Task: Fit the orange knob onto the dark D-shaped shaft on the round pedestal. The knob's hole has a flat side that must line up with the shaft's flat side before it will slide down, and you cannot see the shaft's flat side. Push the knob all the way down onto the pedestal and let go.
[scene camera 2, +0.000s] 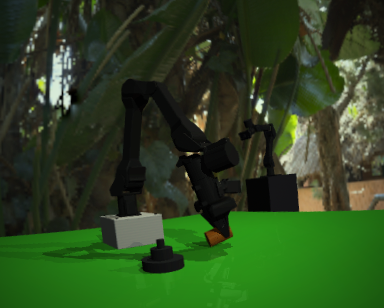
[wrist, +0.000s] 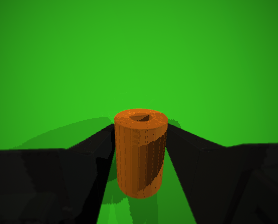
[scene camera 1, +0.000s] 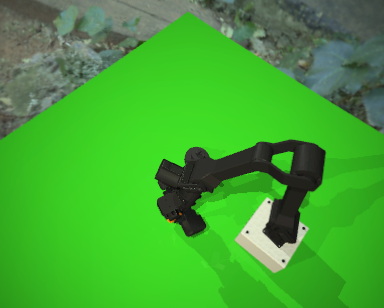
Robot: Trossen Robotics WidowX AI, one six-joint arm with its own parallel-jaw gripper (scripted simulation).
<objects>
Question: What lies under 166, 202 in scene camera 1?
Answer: My gripper.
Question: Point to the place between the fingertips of my gripper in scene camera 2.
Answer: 225, 235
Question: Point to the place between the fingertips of my gripper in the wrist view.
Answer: At 139, 128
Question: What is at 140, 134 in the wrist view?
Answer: An orange knob.
</objects>
